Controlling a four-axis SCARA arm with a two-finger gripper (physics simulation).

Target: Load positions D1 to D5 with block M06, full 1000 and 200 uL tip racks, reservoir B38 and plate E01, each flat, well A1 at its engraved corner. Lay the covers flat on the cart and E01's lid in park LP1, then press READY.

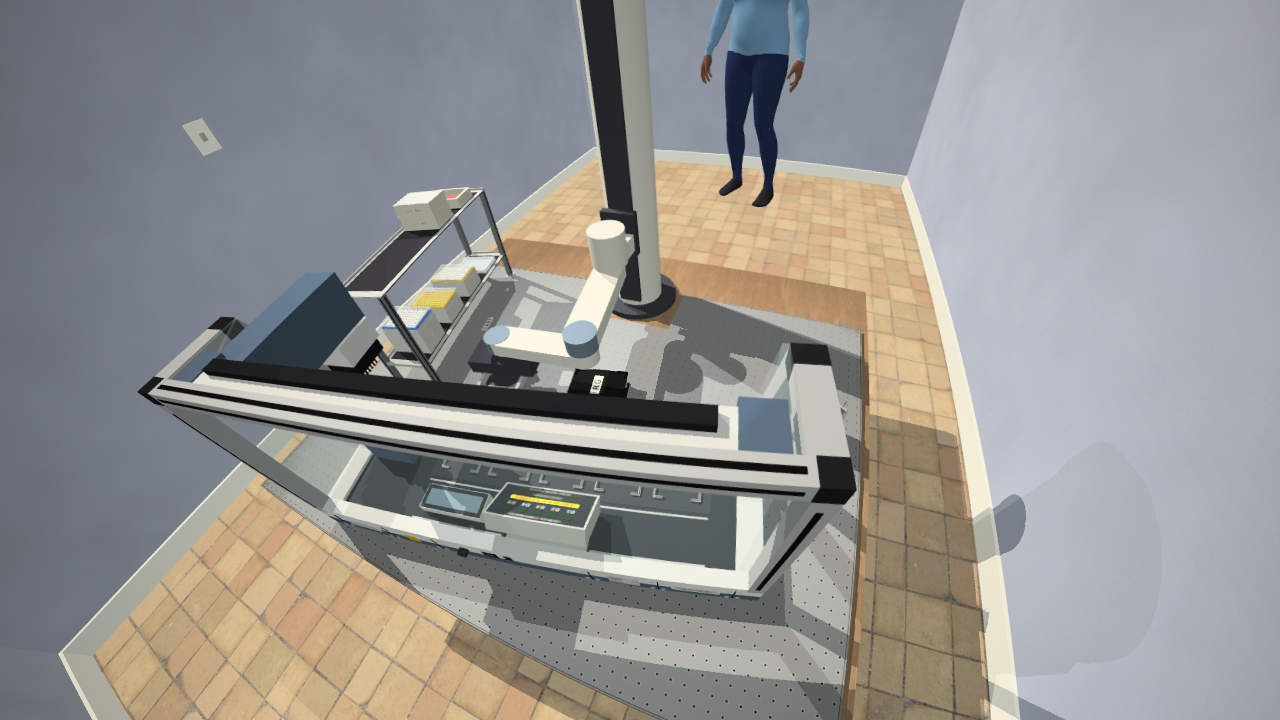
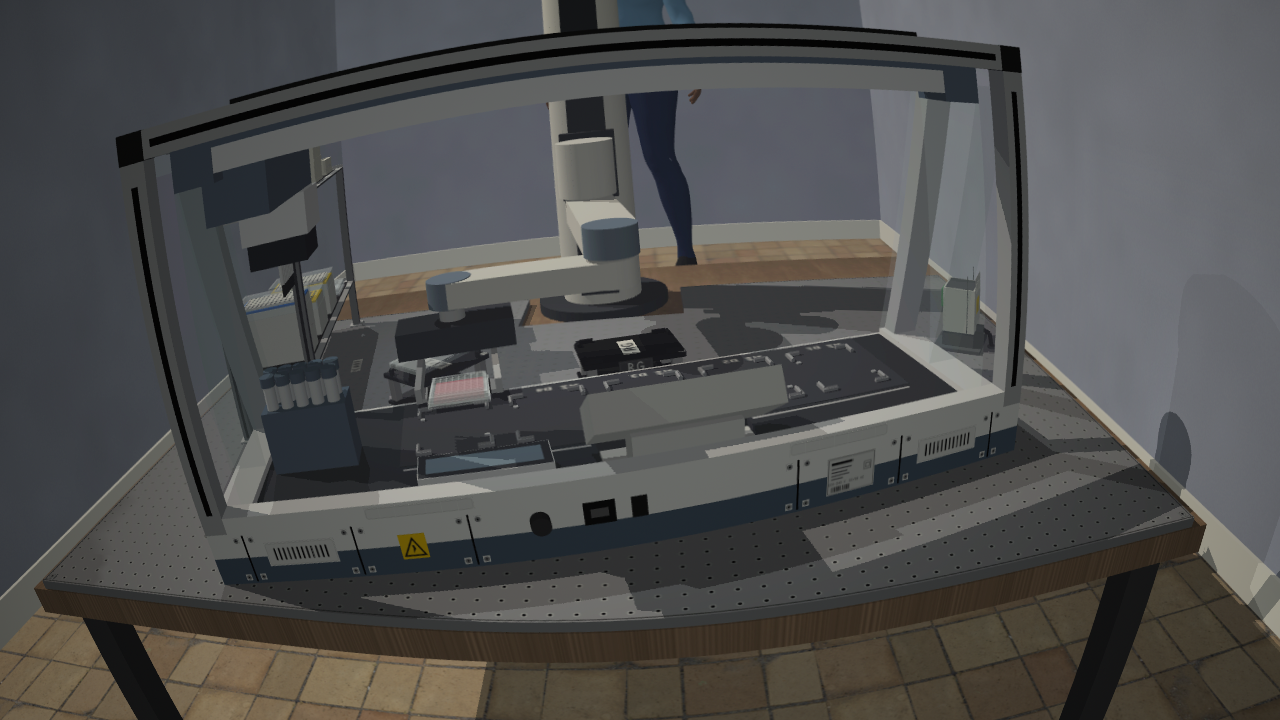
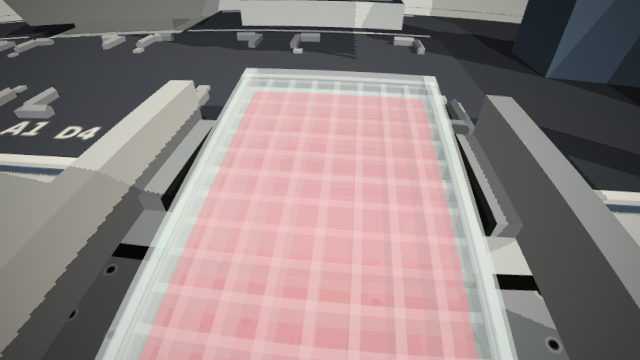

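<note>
My gripper (image 2: 459, 376) (image 3: 334, 111) is shut on a clear plate with pink wells (image 2: 459, 388) (image 3: 320, 200), one finger along each long side. It is low at the left rear of the dark deck (image 2: 384, 447) (image 3: 150, 75), beside the D4 marking; whether it touches the deck cannot be told. No label on it is readable. Tip racks stand on the cart (image 1: 387, 291): a blue-rimmed one (image 1: 411, 320) and yellow ones (image 1: 435, 300) (image 1: 454, 274). A black block (image 1: 597, 383) (image 2: 629, 350) stands behind the deck. The status panel (image 1: 542, 510) shows a yellow line.
A clear item on a stand is mostly hidden behind the gripper. A blue tube rack (image 2: 313, 434) stands at the deck's left end. A tablet-like screen (image 1: 455, 499) (image 2: 484, 459) stands at the front. The enclosure's top beam (image 1: 447, 407) (image 2: 572, 87) spans above. A white box (image 1: 422, 211) sits atop the cart.
</note>
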